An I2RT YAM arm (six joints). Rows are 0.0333 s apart.
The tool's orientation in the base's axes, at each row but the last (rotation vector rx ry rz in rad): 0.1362, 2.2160, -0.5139; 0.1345, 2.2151, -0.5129; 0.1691, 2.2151, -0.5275; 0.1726, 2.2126, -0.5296; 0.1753, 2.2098, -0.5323; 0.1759, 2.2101, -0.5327; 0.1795, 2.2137, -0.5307; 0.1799, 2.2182, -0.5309; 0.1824, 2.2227, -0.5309
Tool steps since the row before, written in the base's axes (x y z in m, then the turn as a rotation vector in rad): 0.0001, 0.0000, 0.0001, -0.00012, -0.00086, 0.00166; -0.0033, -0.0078, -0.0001, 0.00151, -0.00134, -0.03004; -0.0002, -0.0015, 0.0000, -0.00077, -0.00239, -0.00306; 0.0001, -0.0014, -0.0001, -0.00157, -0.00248, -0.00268; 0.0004, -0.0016, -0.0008, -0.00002, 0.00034, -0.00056; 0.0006, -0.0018, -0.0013, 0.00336, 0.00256, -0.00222; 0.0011, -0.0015, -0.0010, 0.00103, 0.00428, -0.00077; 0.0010, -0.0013, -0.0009, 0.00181, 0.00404, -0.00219; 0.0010, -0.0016, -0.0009, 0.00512, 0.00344, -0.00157
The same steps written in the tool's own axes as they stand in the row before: -0.0001, 0.0000, 0.0000, -0.00112, -0.00134, -0.00068; 0.0028, -0.0079, 0.0009, 0.02200, 0.00868, 0.01863; 0.0002, -0.0014, 0.0005, 0.00296, -0.00142, 0.00221; 0.0001, -0.0012, 0.0007, 0.00319, -0.00186, 0.00147; 0.0004, -0.0011, 0.0014, 0.00042, 0.00048, 0.00015; 0.0007, -0.0010, 0.0019, -0.00059, 0.00401, 0.00251; 0.0001, -0.0007, 0.0020, -0.00029, 0.00441, -0.00069; 0.0001, -0.0006, 0.0018, 0.00030, 0.00487, 0.00077; 0.0001, -0.0009, 0.0019, -0.00230, 0.00514, 0.00298
